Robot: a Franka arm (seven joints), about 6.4 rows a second.
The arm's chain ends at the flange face. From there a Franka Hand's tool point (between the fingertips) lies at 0.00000 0.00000 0.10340 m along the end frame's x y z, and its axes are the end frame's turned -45 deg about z.
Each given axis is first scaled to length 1.
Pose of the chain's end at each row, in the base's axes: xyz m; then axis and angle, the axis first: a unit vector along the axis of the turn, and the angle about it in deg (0 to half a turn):
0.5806 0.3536 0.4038 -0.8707 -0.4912 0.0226 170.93
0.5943 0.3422 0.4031 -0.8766 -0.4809 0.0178 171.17
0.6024 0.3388 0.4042 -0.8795 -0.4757 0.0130 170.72
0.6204 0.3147 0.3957 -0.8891 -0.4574 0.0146 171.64
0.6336 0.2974 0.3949 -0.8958 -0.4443 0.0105 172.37
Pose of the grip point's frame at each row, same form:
0.5685 0.3655 0.3018 -0.6166 -0.7872 -0.0095 170.63
0.5835 0.3544 0.3010 -0.6259 -0.7798 -0.0131 171.06
0.5921 0.3522 0.3022 -0.6305 -0.7760 -0.0190 170.86
0.6109 0.3267 0.2934 -0.6464 -0.7629 -0.0145 171.64
0.6256 0.3087 0.2924 -0.6575 -0.7532 -0.0158 172.49

